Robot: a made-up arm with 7 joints.
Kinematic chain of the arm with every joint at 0, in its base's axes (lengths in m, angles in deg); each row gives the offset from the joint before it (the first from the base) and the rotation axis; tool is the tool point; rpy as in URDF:
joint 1: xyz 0 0 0.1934 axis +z
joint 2: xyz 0 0 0 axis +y
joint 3: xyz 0 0 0.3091 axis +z
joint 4: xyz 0.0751 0 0 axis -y
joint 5: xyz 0.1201 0 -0.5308 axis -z
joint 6: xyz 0 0 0 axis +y
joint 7: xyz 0.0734 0 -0.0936 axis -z
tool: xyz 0 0 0 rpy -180 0 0
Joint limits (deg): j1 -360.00..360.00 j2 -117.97..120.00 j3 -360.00..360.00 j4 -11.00..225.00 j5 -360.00..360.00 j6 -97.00..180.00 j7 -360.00..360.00
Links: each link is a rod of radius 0.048 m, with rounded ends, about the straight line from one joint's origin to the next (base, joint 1, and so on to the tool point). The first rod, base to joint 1, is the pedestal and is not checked.
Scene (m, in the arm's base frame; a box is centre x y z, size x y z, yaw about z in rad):
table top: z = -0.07
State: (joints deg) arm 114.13 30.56 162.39 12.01 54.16 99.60 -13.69
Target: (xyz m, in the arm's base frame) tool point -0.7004 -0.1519 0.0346
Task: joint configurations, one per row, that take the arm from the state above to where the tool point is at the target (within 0.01 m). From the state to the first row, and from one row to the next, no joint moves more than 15 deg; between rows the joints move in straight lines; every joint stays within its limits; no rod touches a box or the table.
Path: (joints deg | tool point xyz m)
1: 101.84 17.29 156.94 23.79 55.70 92.77 -13.69 | 0.0148 -0.4305 0.1023
2: 89.55 4.02 151.48 35.57 57.23 85.95 -13.69 | -0.1721 -0.4729 0.0809
3: 77.27 -9.25 146.03 47.35 58.77 79.12 -13.69 | -0.3769 -0.4352 0.0573
4: 64.98 -22.52 140.57 59.13 60.30 72.29 -13.69 | -0.5625 -0.3203 0.0404
5: 52.69 -35.79 135.12 70.91 61.84 65.46 -13.69 | -0.7004 -0.1519 0.0346

